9 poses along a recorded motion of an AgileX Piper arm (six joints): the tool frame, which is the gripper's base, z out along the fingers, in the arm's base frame.
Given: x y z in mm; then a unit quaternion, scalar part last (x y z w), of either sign.
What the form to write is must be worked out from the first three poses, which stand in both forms.
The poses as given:
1: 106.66 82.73 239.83 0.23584 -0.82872 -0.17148 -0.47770
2: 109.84 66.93 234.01 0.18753 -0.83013 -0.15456 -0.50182
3: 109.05 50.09 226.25 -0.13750 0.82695 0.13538 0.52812
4: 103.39 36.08 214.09 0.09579 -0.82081 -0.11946 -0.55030
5: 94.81 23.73 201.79 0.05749 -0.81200 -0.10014 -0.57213
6: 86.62 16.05 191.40 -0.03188 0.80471 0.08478 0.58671
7: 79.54 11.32 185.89 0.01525 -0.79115 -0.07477 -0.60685
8: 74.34 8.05 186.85 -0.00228 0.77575 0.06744 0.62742
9: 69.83 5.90 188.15 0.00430 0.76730 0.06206 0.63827
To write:
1: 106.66 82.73 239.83 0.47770 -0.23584 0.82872 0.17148
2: 109.84 66.93 234.01 0.50182 -0.18753 0.83013 0.15456
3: 109.05 50.09 226.25 0.52812 -0.13750 0.82695 0.13538
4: 103.39 36.08 214.09 0.55030 -0.09579 0.82081 0.11946
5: 94.81 23.73 201.79 0.57213 -0.05749 0.81200 0.10014
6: 86.62 16.05 191.40 0.58671 -0.03188 0.80471 0.08478
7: 79.54 11.32 185.89 0.60685 -0.01525 0.79115 0.07477
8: 74.34 8.05 186.85 0.62742 -0.00228 0.77575 0.06744
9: 69.83 5.90 188.15 0.63827 0.00430 0.76730 0.06206
